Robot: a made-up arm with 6 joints. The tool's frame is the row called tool.
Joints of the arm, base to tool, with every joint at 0 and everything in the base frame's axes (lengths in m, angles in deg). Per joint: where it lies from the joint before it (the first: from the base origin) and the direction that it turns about. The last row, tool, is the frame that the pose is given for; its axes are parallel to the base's.
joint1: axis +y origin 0 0 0.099
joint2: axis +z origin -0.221 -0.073 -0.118
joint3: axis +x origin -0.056 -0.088 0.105
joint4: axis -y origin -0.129 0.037 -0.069
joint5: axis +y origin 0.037 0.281 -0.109
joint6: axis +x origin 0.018 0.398 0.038
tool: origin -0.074 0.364 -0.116
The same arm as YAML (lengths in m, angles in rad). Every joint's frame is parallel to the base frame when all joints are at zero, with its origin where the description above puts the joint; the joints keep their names.
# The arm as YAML. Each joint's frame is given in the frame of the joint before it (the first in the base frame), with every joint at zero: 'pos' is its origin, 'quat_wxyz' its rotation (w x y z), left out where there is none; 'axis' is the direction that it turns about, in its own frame. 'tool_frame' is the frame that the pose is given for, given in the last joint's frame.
length_unit: m
angle_unit: rad
joints:
  - joint: joint1
    pos: [0.0, 0.0, 0.099]
    axis: [0.0, 1.0, 0.0]
  - joint: joint2
    pos: [-0.221, -0.073, -0.118]
    axis: [0.0, 0.0, 1.0]
  - joint: joint3
    pos: [-0.056, -0.088, 0.105]
    axis: [1.0, 0.0, 0.0]
  - joint: joint4
    pos: [-0.129, 0.037, -0.069]
    axis: [0.0, -1.0, 0.0]
  - joint: joint5
    pos: [0.037, 0.281, -0.109]
    axis: [0.0, 1.0, 0.0]
  - joint: joint6
    pos: [0.018, 0.398, 0.038]
    axis: [1.0, 0.0, 0.0]
tool_frame:
  pos: [-0.074, 0.364, -0.116]

